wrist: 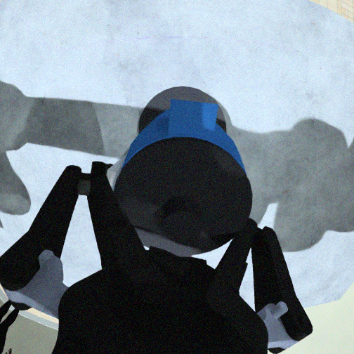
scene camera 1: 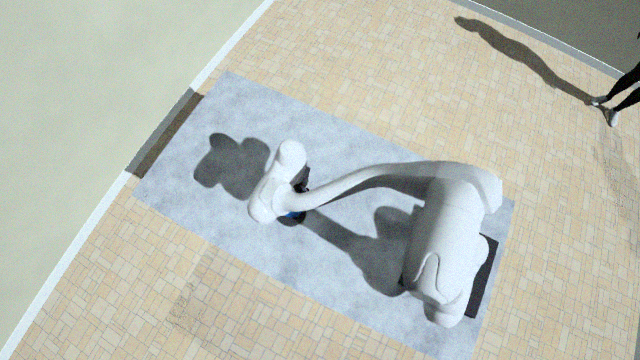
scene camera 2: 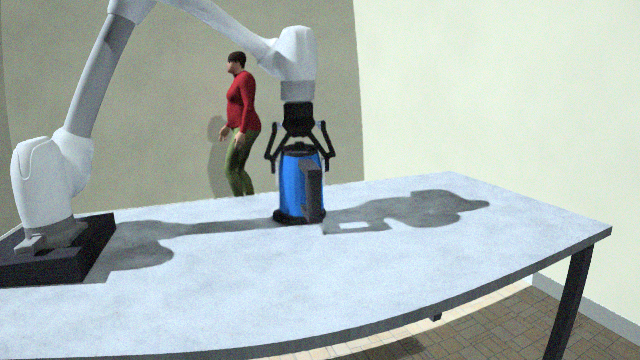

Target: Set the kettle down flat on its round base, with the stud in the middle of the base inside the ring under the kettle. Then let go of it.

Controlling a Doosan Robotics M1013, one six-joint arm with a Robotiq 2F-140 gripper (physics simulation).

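The blue kettle, with a black lid and a dark grey handle, looks upright at the round black base. In scene camera 2 its bottom lies over the base, with the base's rim showing mainly at the left and front. I cannot tell whether it rests flat or sits slightly above or tilted. The stud and the ring are hidden under the kettle. My gripper points down over the lid, its fingers shut on opposite sides of the kettle's upper body.
The table carries the kettle's base and the arm's black mounting plate. A person in a red top stands beyond the table. Shadows of the arm and kettle fall across the tabletop.
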